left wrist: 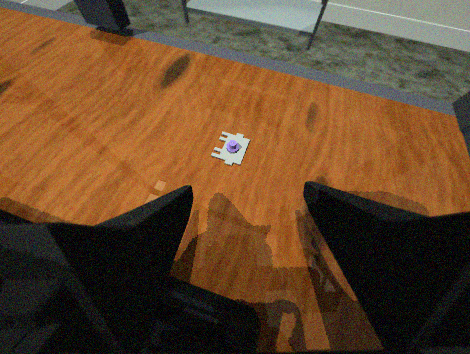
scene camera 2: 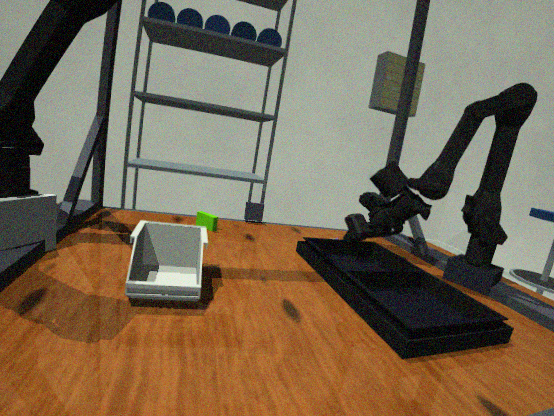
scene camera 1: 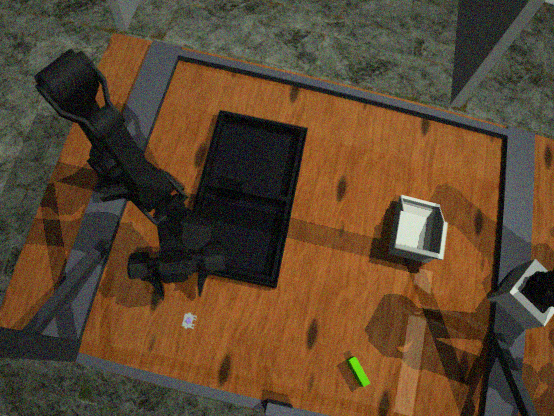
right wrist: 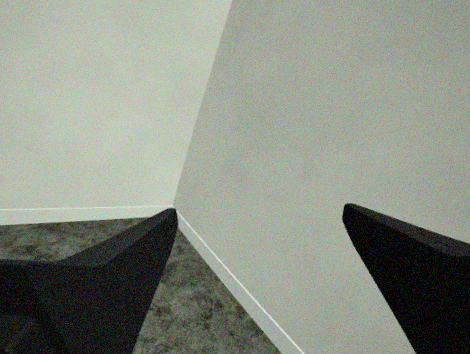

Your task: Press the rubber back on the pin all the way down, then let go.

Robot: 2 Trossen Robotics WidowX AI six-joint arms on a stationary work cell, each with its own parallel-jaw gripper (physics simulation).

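Where they show: left gripper, fingertip midpoint: [left wrist: 247, 190] [scene camera 1: 181, 297]; right gripper, fingertip midpoint: [right wrist: 259, 214]; left arm's base, link origin: [scene camera 2: 476, 263] [scene camera 1: 120, 172]; right arm's base, link origin: [scene camera 2: 7, 192] [scene camera 1: 540, 292].
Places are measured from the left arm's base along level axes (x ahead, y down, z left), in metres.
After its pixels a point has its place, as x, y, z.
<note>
The pin [scene camera 1: 191, 326] {0.095, 0.046, -0.347} [left wrist: 238, 157] {0.088, 0.046, -0.323} is a small, flat, whitish piece with prongs along one side, lying on the table at lower left in scene camera 1. Its purple rubber back [scene camera 1: 188, 320] {0.092, 0.039, -0.333} [left wrist: 232, 146] {0.093, 0.040, -0.330} sits on its middle, facing up; how far down it is pressed I cannot tell. The pin does not show in scene camera 2. My left gripper [scene camera 1: 180, 296] {0.087, 0.026, -0.286} [left wrist: 247, 190] {0.087, 0.026, -0.286} is open and empty, above the table between the black tray's lower end and the pin; the pin lies beyond its fingertips in the left wrist view. My right gripper [right wrist: 259, 214] {1.116, -0.368, -0.497} is open and empty, facing the walls.
A black two-compartment tray [scene camera 1: 291, 210] {0.348, 0.023, -0.146} [scene camera 2: 370, 316] {0.400, 0.034, -0.027} lies beside and partly under the left gripper and arm. A whitish open bin [scene camera 1: 425, 254] {0.592, -0.027, -0.307} [scene camera 2: 165, 292] {0.634, 0.026, -0.182} stands farther right in scene camera 1. A bright green block [scene camera 1: 359, 371] {0.407, 0.013, -0.503} [scene camera 2: 206, 221] {0.412, 0.029, -0.494} lies near the table's lower edge there.
</note>
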